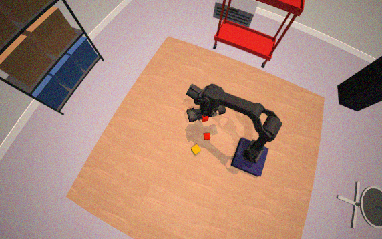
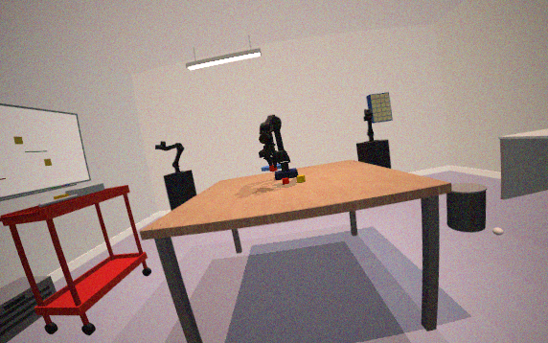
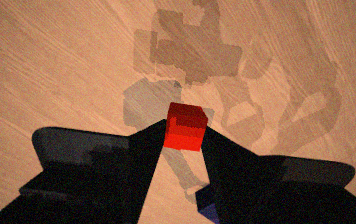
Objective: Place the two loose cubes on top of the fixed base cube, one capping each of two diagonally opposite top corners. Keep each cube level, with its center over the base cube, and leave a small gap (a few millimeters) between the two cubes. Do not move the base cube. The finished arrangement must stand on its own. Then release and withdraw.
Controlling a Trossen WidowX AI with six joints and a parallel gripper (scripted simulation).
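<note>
Right now my gripper tip is 1 cm past the yellow base cube, 16 cm to the right of it and 10 cm above it.
</note>
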